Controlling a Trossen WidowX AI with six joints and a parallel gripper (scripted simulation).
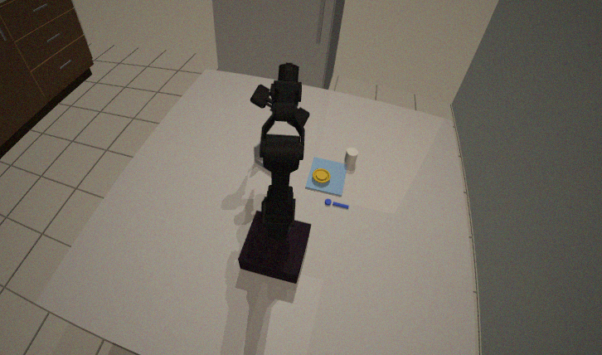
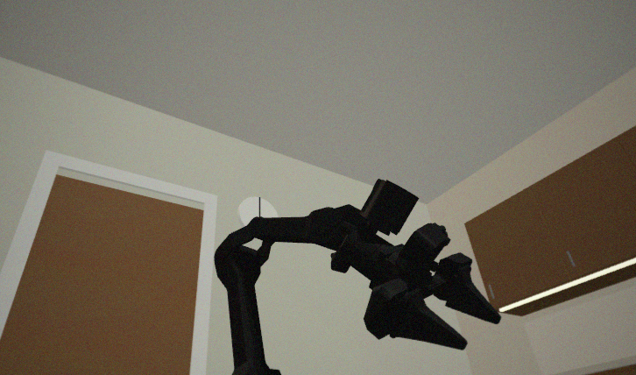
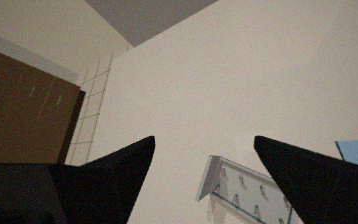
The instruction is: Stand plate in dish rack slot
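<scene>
My gripper tip is now 5 cm past the yellow plate, 21 cm to the left of it and 18 cm above it. From my gripper tip the other things lie so: light blue mat 2 cm behind, 22 cm to the right, 19 cm below; white cup 9 cm ahead, 28 cm to the right, 17 cm below; grey dish rack 6 cm behind, 3 cm to the right, 17 cm below.
</scene>
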